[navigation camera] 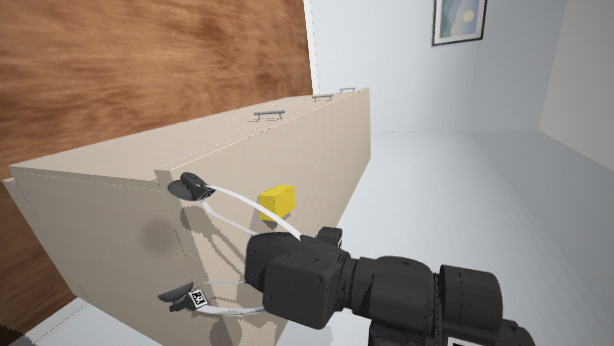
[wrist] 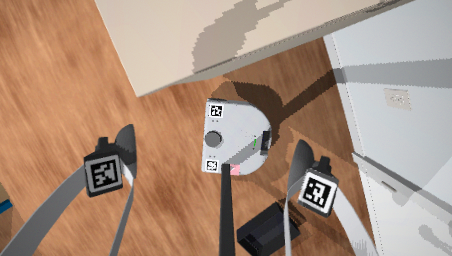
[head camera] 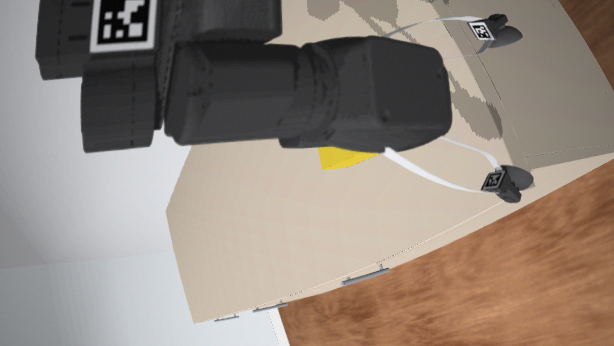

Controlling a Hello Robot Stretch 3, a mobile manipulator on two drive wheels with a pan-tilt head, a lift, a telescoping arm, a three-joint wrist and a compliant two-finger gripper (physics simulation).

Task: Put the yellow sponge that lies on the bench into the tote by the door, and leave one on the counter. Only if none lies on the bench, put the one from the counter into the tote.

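Pixels of known places: gripper, between the fingertips: (navigation camera: 170,237) (wrist: 215,150) (head camera: 519,107); robot's base, origin of its link: (wrist: 215,130).
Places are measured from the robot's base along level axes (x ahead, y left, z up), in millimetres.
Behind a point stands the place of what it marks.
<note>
A yellow sponge (head camera: 340,158) @(x 33, y -533, z 956 mm) (navigation camera: 284,201) @(x 11, y -534, z 955 mm) rests on the beige counter (head camera: 270,215) @(x 162, y -862, z 910 mm) (navigation camera: 325,145) @(x 222, y -928, z 910 mm) (wrist: 165,40) @(x 37, y -310, z 910 mm), which has handles on its front. In the head camera view most of the sponge is hidden under the wrist. My gripper (head camera: 510,109) @(x -22, y -222, z 967 mm) (navigation camera: 182,242) @(x -22, y -222, z 967 mm) (wrist: 215,150) @(x -22, y -222, z 967 mm) is open, with its fingers wide apart and nothing between them. It is above the counter's near end, to one side of the sponge. The sponge does not show in the wrist view. The bench and the tote by the door cannot be made out.
The robot's pale base (wrist: 237,125) @(x -102, y -73, z 160 mm) stands on the wooden floor (head camera: 450,290) @(x 666, y -1079, z 0 mm) (navigation camera: 150,50) @(x 679, y -723, z 0 mm) (wrist: 55,85) @(x 866, y -170, z 1 mm) beside the counter's end, with a black box-shaped part (wrist: 267,232) @(x -365, y 603, z 3 mm) near it. A blue edge (wrist: 5,206) @(x 1248, y 583, z 41 mm) shows at the far left. A framed picture (navigation camera: 459,21) @(x 1745, y -2552, z 1623 mm) hangs on the wall.
</note>
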